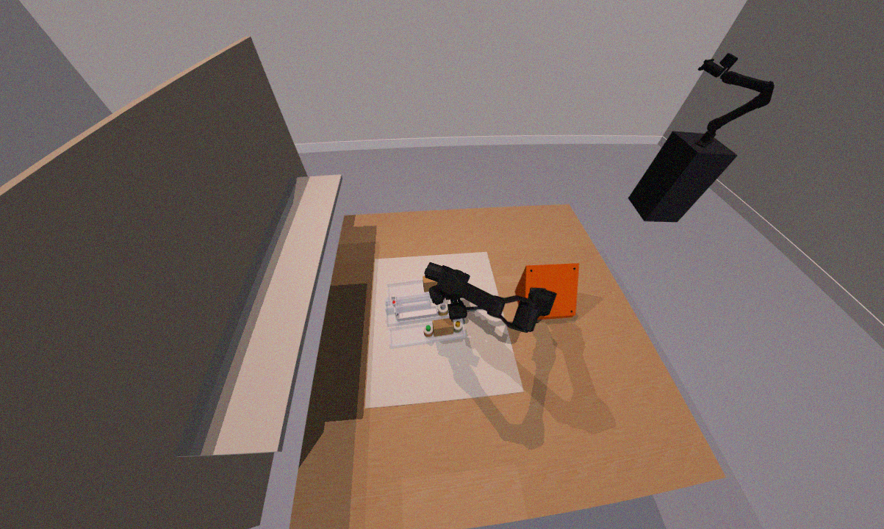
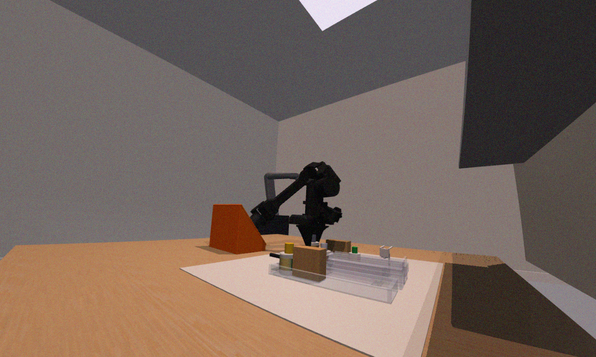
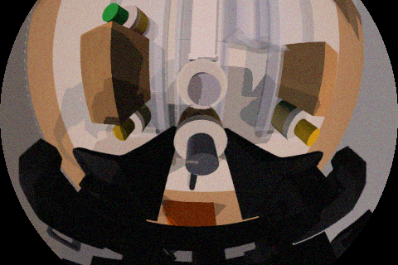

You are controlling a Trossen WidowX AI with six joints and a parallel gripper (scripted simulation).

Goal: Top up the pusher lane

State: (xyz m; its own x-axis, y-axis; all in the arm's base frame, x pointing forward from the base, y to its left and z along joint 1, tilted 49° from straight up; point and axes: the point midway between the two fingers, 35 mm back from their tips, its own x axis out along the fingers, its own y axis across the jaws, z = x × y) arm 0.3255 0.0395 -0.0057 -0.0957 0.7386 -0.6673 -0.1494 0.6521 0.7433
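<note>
The black rod lies 11 cm behind my gripper tip, 2 cm to the right of it and 4 cm below it. From my gripper tip the other things lie so: ledge: 50 cm ahead, 6 cm to the left, 32 cm above.
</note>
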